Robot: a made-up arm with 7 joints.
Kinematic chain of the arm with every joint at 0, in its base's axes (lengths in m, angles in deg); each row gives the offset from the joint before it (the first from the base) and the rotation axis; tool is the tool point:
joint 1: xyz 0 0 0.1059 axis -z
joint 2: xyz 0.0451 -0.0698 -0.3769 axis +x
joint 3: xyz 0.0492 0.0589 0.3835 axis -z
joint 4: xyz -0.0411 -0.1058 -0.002 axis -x
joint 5: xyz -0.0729 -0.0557 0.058 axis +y
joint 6: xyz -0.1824 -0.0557 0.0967 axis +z
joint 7: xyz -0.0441 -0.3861 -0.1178 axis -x
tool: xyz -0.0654 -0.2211 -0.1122
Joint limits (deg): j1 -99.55..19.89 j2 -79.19..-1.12 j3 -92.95..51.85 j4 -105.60..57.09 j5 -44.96..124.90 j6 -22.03..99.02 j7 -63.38..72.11
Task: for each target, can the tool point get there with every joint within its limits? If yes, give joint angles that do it. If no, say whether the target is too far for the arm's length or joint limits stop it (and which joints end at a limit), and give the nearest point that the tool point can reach.
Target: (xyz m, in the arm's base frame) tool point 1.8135 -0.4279 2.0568
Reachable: no: too far | nearest point 0.7685 -0.1813 0.7846 | short by 1.665 m
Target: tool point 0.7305 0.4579 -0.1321
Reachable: yes | joints -38.63 -63.93 -79.93 -44.92 75.54 12.61 55.20
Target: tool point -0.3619 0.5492 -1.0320
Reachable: no: joint limits stop it (at a limit: joint 1, joint 3, joint 6) | nearest point -0.2359 0.3416 -0.7816 | short by 0.349 m
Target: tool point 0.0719 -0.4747 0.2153
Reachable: yes | joints -49.95 -48.52 12.32 -21.59 89.63 38.36 -6.38
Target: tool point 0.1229 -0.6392 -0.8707
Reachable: no: joint limits stop it (at a limit: joint 2, joint 3, joint 6) | nearest point 0.1002 -0.5209 -0.7444 | short by 0.174 m
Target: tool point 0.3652 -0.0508 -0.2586
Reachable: yes | joints -44.37 -37.45 -0.34 -60.25 51.88 60.66 49.60
